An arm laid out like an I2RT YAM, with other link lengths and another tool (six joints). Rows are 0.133 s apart.
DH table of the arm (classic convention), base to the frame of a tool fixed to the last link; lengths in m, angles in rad. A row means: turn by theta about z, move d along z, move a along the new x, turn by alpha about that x. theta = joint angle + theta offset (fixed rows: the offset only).
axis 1: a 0.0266  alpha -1.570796  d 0.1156  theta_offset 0
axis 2: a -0.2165  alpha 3.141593  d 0  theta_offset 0
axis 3: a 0.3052  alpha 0  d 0  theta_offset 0.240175
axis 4: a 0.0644  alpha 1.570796  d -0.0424  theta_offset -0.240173
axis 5: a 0  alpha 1.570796  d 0.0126  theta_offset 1.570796
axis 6: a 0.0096  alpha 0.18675  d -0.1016  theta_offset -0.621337
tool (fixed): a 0  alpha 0  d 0.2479  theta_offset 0
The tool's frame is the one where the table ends.
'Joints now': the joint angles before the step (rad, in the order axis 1, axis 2, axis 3, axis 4, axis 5, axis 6). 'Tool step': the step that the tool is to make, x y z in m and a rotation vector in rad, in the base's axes. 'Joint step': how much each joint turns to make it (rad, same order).
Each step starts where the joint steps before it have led.
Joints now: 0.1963, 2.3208, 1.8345, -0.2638, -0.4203, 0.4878
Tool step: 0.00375, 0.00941, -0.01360, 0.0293, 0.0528, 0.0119
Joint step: 0.0092, 0.0690, 0.0752, -0.0398, -0.0292, 0.0291
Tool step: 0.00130, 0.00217, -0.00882, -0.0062, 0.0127, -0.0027
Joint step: 0.0046, 0.0262, 0.0185, -0.0047, 0.0076, 0.0031
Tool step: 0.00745, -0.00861, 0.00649, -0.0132, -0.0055, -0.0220
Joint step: -0.0121, 0.0107, 0.0398, -0.0276, 0.0169, -0.0031
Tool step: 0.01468, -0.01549, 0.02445, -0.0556, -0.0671, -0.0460
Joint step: -0.0154, -0.0045, 0.0568, -0.0169, 0.0689, -0.0290
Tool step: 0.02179, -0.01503, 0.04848, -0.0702, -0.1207, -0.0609
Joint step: -0.0108, 0.0136, 0.1329, -0.0244, 0.0966, -0.0383
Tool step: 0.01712, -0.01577, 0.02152, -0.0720, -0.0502, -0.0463
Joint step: -0.0153, 0.0705, 0.1671, -0.0690, 0.0723, -0.0460
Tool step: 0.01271, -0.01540, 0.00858, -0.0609, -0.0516, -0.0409
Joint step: -0.0153, 0.0493, 0.0866, -0.0018, 0.0598, -0.0415
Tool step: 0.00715, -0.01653, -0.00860, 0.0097, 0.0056, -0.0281
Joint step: -0.0245, 0.0291, 0.0200, 0.0062, -0.0028, 0.0107
